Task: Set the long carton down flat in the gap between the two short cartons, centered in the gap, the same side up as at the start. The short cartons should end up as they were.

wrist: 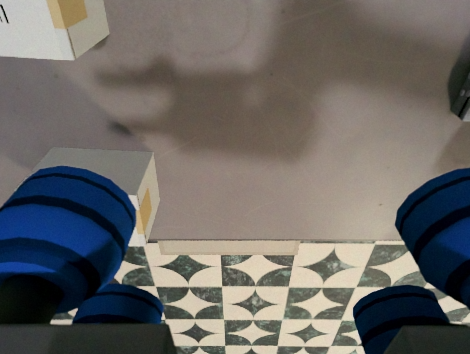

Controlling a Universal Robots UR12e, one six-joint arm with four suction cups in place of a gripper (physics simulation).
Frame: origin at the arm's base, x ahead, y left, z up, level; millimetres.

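Where they show: hand at its tool point: [261, 266].
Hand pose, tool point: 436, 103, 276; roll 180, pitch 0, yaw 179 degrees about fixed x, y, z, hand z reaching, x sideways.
Note:
Each offset is from my tool point to the top centre of the thing, as dx, dy, dz. "spot": to the spot under its first point. Level surfaces: height alone.
A white carton @(spot: +186, -54, -204) [35, 32] with tan tape and part of some dark print is cut off by the top left of the wrist view. A second white carton @(+221, +183, -204) [105, 165] with tan tape on its end face is at the left, near the table's edge, partly hidden behind the front left suction cup. A stretch of table lies between these two cartons. Which of them is long or short I cannot tell. My gripper [260, 260] shows as four blue suction cups with no carton on them, so it is open, above the table's edge.
The grey table @(dz -305) [225, 200] carries broad soft shadows. A dark object [460, 95] is cut off by the right border. A pale strip [227, 247] shows along the table's edge, against a patterned tile floor [255, 302].

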